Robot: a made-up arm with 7 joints.
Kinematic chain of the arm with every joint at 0, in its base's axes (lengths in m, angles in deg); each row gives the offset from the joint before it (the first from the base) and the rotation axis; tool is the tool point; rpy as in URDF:
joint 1: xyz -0.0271 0.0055 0.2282 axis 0 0.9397 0.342
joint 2: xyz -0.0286 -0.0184 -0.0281 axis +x
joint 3: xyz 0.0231 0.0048 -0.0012 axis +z
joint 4: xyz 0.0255 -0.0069 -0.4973 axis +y
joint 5: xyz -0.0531 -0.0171 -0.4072 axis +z
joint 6: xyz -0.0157 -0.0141 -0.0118 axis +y
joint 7: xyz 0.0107 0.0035 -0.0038 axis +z
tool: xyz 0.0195 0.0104 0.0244 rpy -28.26 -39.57 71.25
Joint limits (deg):
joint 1: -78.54..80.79
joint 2: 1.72..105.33
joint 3: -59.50..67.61
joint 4: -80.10..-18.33
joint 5: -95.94..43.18
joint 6: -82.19..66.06
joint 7: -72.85..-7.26
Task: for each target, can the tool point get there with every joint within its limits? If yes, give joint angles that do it. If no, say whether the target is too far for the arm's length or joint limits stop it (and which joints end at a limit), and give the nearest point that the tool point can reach.
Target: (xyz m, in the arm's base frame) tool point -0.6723 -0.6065 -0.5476
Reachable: no: too far | nearest point -0.5778 -0.3844 -0.3858 | short by 0.291 m
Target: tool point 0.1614 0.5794 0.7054
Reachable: yes | joints -50.44 96.05 36.43 -64.94 14.31 12.10 -15.87
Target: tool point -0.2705 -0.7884 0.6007
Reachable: no: joint limits stop it (at a limit: joint 1, joint 2, joint 3, joint 4, joint 5, joint 6, joint 7) | nearest point -0.4935 -0.4614 -0.1742 | short by 0.870 m
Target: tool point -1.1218 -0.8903 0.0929
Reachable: no: too far | nearest point -0.8554 -0.3729 -0.0805 | short by 0.607 m
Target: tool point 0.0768 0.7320 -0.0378
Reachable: yes | joints 38.41 73.39 23.25 -72.27 -76.26 37.30 -18.50
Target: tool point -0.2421 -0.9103 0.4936
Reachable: no: joint limits stop it (at a limit: joint 1, joint 2, joint 3, joint 4, joint 5, joint 6, joint 7) | nearest point -0.4935 -0.4614 -0.1742 | short by 0.843 m
